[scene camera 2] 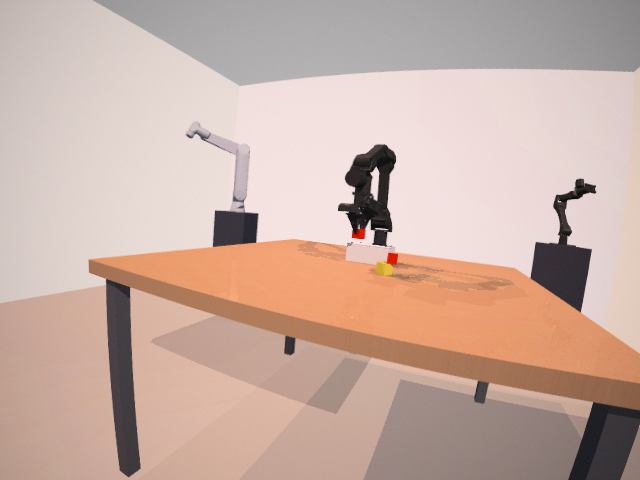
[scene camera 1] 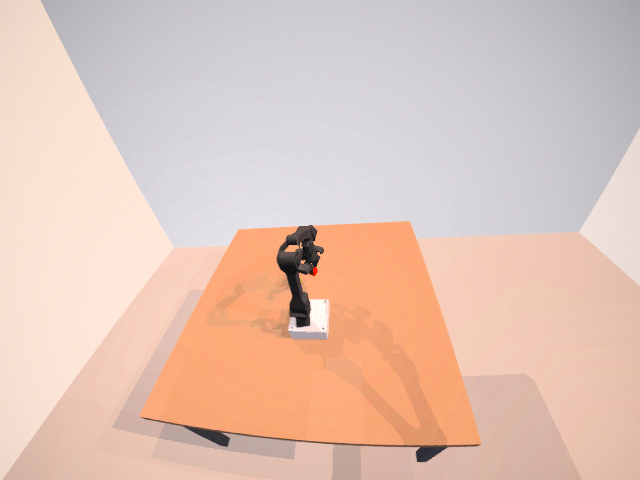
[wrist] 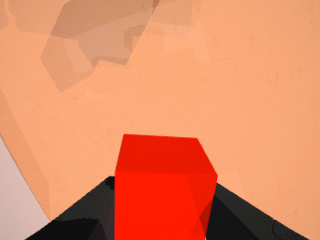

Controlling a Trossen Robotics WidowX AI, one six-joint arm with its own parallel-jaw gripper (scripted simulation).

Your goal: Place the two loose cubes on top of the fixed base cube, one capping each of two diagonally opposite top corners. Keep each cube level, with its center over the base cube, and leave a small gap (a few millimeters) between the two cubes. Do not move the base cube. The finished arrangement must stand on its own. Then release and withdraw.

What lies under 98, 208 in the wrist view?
My gripper.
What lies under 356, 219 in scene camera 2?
My gripper.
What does my gripper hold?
A red cube.
